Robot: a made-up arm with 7 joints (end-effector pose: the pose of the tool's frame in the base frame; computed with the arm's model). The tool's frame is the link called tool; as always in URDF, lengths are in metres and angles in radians.
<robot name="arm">
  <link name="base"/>
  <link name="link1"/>
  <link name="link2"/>
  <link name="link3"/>
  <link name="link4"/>
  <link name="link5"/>
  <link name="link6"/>
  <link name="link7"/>
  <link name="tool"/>
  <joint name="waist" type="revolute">
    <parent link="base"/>
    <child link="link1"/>
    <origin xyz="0 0 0.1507" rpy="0 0 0"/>
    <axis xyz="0 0 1"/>
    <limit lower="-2.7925" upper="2.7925" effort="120" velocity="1.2"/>
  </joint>
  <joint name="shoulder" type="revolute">
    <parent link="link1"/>
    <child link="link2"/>
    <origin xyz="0 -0.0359 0.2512" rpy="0 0 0"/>
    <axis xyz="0 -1 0"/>
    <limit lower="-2.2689" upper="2.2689" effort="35" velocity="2.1"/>
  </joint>
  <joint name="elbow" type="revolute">
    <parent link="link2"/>
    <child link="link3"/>
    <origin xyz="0 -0.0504 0.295" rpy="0 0 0"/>
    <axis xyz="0 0 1"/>
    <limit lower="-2.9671" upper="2.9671" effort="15" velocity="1"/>
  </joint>
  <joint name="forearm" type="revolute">
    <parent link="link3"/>
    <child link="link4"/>
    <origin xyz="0.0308 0.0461 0.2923" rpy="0 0 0"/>
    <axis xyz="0 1 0"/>
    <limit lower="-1.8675" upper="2.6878" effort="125" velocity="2.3"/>
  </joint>
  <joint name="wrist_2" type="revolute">
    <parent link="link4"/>
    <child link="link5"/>
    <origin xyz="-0.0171 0.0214 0.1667" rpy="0 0 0"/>
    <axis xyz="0 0 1"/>
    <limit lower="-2.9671" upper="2.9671" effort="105" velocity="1.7"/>
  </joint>
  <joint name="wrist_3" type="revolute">
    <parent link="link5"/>
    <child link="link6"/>
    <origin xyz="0 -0.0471 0.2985" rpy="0 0 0"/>
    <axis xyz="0 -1 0"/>
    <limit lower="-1.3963" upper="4.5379" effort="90" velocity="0.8"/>
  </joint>
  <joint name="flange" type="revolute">
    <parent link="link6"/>
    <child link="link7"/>
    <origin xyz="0.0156 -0.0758 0.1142" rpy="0 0 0"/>
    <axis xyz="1 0 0"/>
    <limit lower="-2.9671" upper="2.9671" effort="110" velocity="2.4"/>
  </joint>
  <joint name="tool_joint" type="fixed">
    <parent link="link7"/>
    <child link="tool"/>
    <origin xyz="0 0 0" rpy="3.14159 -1.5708 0"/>
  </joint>
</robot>
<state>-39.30 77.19 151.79 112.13 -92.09 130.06 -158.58</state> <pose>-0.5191 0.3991 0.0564 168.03 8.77 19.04</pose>
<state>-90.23 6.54 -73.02 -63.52 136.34 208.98 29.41</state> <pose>0.2285 -0.0089 1.1884 71.73 12.36 -119.52</pose>
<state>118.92 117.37 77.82 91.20 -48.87 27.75 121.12</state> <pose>-0.1167 -0.8445 0.1747 6.90 -19.53 -22.00</pose>
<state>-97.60 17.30 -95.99 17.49 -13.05 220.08 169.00</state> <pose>-0.1852 0.3838 1.2688 126.92 -60.78 26.37</pose>
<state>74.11 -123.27 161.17 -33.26 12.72 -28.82 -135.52</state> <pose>0.3336 0.7371 -0.3761 -19.36 -33.05 -60.50</pose>
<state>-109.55 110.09 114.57 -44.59 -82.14 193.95 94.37</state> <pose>-0.1209 0.8158 0.2369 -164.83 -38.12 -163.92</pose>
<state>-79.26 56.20 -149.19 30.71 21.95 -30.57 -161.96</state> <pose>-0.4613 0.9706 0.6760 135.87 -27.31 -54.57</pose>
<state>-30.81 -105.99 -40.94 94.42 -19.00 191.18 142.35</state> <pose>0.2509 -0.5877 -0.0130 -113.16 19.10 -108.54</pose>
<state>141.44 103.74 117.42 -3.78 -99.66 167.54 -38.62</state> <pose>0.8587 -0.3583 0.1254 165.58 11.07 178.13</pose>
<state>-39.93 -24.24 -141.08 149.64 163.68 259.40 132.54</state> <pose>-0.2921 -0.3521 0.6878 -25.44 56.53 -38.52</pose>
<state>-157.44 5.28 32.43 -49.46 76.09 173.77 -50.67</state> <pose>0.1516 0.2485 1.2735 154.10 84.80 -74.37</pose>
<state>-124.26 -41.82 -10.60 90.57 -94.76 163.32 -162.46</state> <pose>-0.4707 -0.6283 0.6654 -125.31 50.71 -170.87</pose>
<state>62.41 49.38 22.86 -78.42 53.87 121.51 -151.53</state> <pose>-0.0572 -0.7902 0.6157 -131.84 28.16 -164.74</pose>
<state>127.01 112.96 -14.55 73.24 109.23 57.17 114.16</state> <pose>0.6451 -0.5091 0.6869 -45.21 -26.87 169.66</pose>
